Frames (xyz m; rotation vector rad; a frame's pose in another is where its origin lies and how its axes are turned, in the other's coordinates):
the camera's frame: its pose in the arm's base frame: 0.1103 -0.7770 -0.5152 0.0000 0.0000 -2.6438
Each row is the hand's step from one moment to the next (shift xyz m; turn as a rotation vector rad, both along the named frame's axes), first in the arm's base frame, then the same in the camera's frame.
Working: the arm's base frame: its pose in the camera's frame: -0.2741 -0.7354 0.5152 0.0000 0.0000 2.6438

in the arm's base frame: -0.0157 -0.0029 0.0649 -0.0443 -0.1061 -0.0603
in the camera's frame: 0.0152 -0.0049 0.0649 0.0896 0.0721 -0.0603
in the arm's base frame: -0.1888 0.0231 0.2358 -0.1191 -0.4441 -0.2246
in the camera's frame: 0.1549 -0.1104 0.2358 0.3167 0.3333 -0.2246
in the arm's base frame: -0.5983 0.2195 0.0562 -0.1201 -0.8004 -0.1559
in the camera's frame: 0.4209 -0.4785 0.0562 0.4877 0.6459 -0.1559
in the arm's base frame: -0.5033 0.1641 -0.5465 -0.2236 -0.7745 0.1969
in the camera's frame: 0.3639 -0.3845 -0.5465 0.5663 0.5737 0.1969
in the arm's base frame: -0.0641 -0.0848 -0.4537 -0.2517 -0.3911 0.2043
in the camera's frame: 0.0968 0.0439 -0.4537 0.4079 0.2235 0.2043
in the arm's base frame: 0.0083 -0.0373 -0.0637 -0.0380 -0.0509 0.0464
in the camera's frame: 0.0105 0.0367 -0.0637 0.0577 0.0266 0.0464
